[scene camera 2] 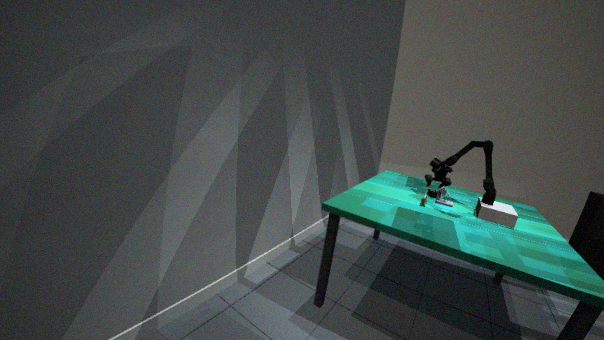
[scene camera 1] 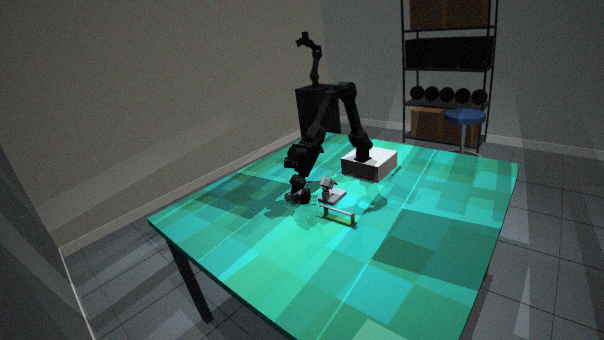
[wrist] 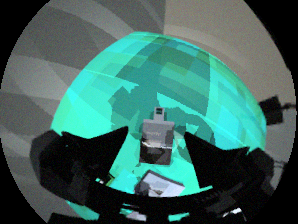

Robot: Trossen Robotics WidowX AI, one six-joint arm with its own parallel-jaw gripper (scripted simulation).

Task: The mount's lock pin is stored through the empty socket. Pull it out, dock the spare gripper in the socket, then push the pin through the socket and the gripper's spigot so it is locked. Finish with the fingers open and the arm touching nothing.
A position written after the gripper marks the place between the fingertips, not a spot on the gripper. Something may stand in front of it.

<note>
The gripper (wrist: 156, 132) is open, with nothing in its grasp. Also in view: a spare gripper (wrist: 156, 145) and a grey mount (wrist: 152, 184).
</note>
